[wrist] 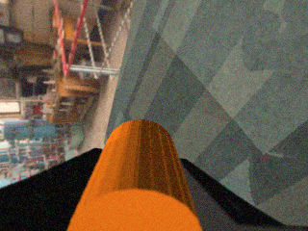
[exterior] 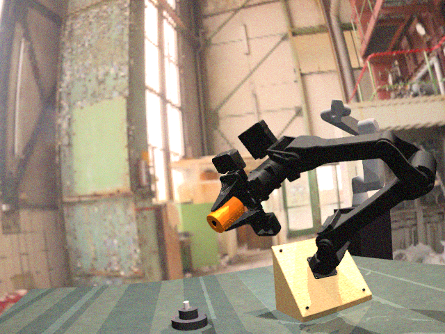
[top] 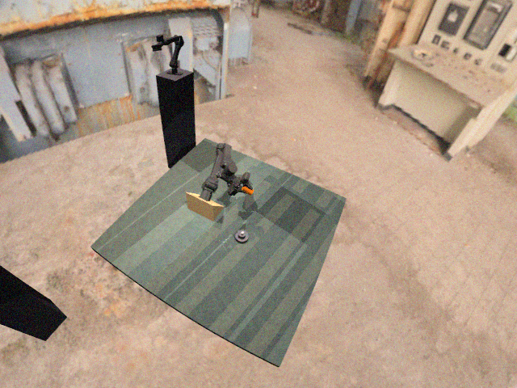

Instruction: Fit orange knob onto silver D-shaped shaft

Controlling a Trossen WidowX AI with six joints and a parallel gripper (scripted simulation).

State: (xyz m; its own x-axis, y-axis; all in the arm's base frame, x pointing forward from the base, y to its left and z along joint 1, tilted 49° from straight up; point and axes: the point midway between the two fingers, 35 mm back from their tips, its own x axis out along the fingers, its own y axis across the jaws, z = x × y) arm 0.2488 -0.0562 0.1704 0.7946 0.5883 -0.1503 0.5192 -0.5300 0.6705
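My gripper tip is 22 cm above the dark round pedestal, 16 cm to the left of it and 5 cm short of it. The rest, counted from my gripper tip: orange knob (3 cm behind, 2 cm above, 1 cm to the right).
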